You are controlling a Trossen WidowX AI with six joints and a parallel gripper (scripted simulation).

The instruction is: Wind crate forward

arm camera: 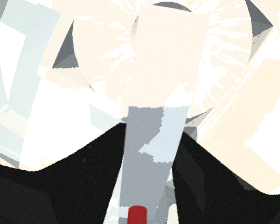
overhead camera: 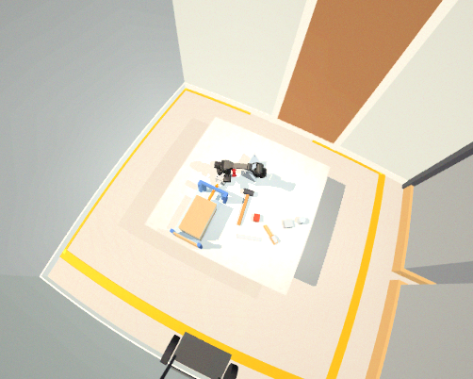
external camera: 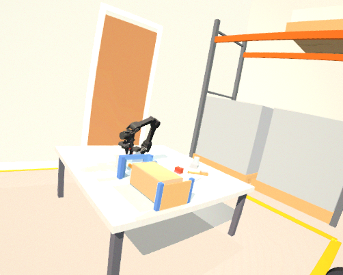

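Now: the winch handle 20 mm above my gripper tip and 10 mm to the left of it. Round my gripper tip: winch 60 mm below, 50 mm to the right; then red grip 50 mm to the left, 50 mm above, 20 mm behind; then cubby 420 mm ahead, 80 mm to the right, 10 mm below.
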